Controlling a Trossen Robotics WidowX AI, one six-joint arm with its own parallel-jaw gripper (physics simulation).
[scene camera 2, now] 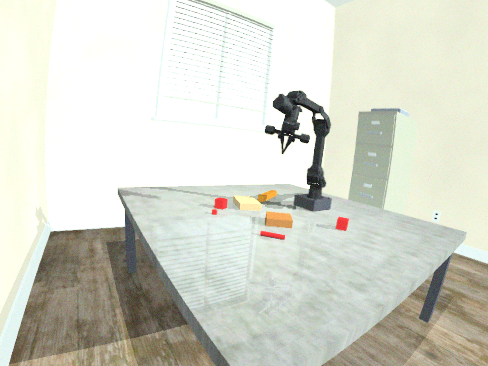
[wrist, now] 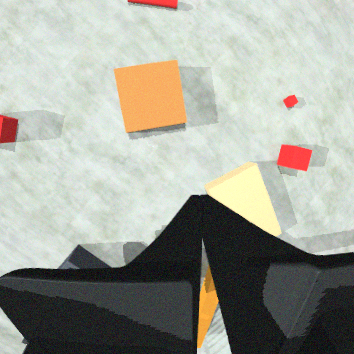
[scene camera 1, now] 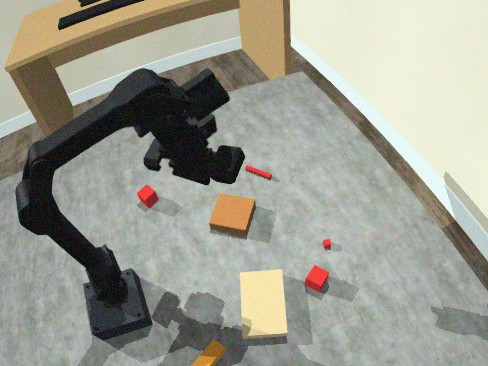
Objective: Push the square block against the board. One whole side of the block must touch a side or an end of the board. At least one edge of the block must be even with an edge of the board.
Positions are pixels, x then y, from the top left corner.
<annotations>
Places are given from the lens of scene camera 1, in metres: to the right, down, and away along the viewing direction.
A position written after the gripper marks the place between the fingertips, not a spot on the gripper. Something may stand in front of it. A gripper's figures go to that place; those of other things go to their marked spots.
gripper (scene camera 1: 207, 183): -0.07, 0.00, 0.69
square block (scene camera 1: 232, 214): -0.03, 0.08, 0.92
</annotations>
